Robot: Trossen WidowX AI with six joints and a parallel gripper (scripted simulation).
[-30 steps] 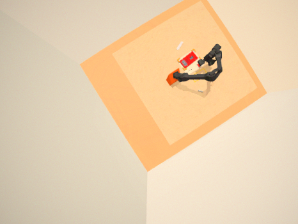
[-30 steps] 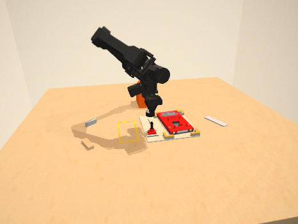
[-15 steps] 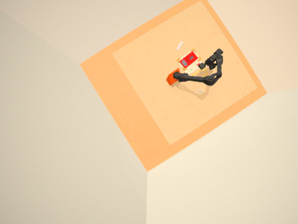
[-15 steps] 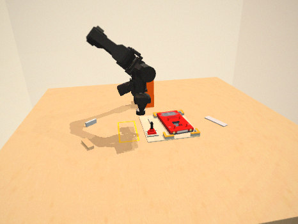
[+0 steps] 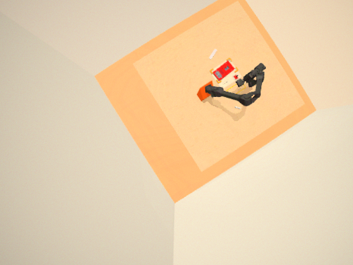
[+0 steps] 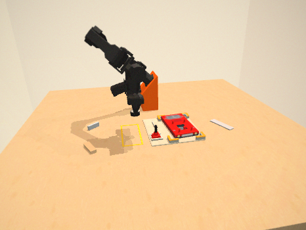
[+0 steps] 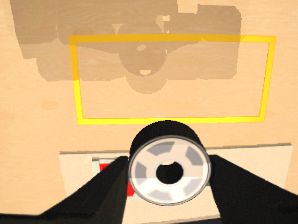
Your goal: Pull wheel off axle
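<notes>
Right now my gripper tip is 9 cm to the right of the black axle, 7 cm above it and 3 cm short of it. From my gripper tip the other things lie so: black wheel right at my gripper tip; then tan block 19 cm to the right, 10 cm below, 9 cm ahead.
</notes>
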